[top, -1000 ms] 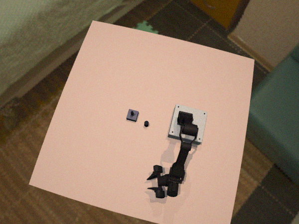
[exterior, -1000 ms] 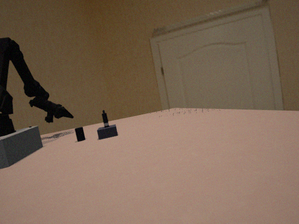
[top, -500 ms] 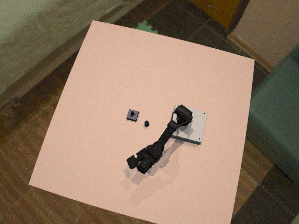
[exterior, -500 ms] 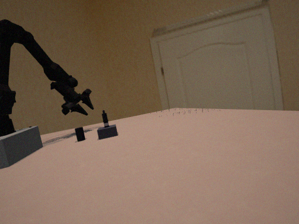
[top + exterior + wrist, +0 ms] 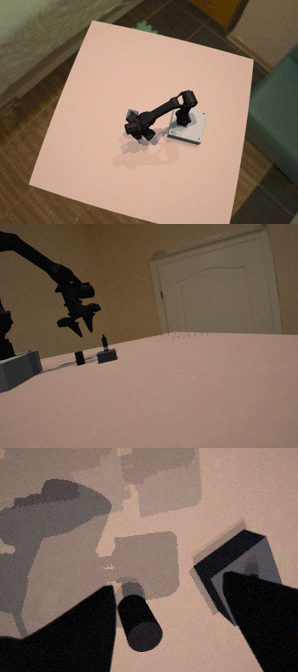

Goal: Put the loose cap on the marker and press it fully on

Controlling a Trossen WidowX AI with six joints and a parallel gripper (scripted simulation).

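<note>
The dark cap lies 40 mm behind my gripper tip, 60 mm to the right of it and 80 mm below it. The rest, counted from my gripper tip: holder block 70 mm ahead, 100 mm to the right, 90 mm below.
</note>
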